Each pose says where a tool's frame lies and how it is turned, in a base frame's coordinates. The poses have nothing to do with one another.
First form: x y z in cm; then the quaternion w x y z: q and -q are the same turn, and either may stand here.
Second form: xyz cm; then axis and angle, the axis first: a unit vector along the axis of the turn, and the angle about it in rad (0 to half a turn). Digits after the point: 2 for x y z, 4 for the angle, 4 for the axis.
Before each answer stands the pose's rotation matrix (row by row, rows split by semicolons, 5 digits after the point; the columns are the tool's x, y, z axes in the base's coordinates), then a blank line. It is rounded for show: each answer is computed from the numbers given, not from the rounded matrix.
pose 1, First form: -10.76, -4.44, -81.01, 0.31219, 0.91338, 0.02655, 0.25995
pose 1, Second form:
0.86344 -0.11381 0.49144; 0.21081 -0.80367 -0.55649; 0.45829 0.58410 -0.66993

-10.76, -4.44, -81.01, 0.9614, 0.0279, 0.2736, 2.5066
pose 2, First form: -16.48, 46.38, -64.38, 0.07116, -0.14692, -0.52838, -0.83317
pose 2, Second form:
-0.94670 0.27383 0.16962; 0.03668 -0.43151 0.90136; 0.32002 0.85955 0.39846

-16.48, 46.38, -64.38, -0.1473, -0.5297, -0.8353, 2.9992
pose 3, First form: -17.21, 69.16, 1.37, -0.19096, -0.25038, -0.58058, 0.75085
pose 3, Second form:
-0.80169 0.57749 -0.15426; 0.00397 -0.25293 -0.96748; -0.59773 -0.77623 0.20048

-17.21, 69.16, 1.37, 0.2551, 0.5915, -0.7649, 2.7573
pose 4, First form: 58.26, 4.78, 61.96, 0.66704, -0.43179, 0.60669, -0.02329
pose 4, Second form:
0.26277 -0.49285 0.82949; -0.55500 0.62603 0.54778; -0.78926 -0.60430 -0.10903

58.26, 4.78, 61.96, -0.5796, 0.8143, -0.0313, 1.6811
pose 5, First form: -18.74, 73.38, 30.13, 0.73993, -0.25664, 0.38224, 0.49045
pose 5, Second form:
0.22671 -0.92199 0.31392; 0.52960 0.38720 0.75472; -0.81739 -0.00485 0.57606

-18.74, 73.38, 30.13, -0.3815, 0.5682, 0.7291, 1.4757
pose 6, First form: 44.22, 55.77, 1.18, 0.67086, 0.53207, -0.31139, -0.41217
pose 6, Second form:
0.46630 0.22165 -0.85641; -0.88438 0.09403 -0.45720; -0.02081 0.97058 0.23988

44.22, 55.77, 1.18, 0.7175, -0.4199, -0.5558, 1.6709
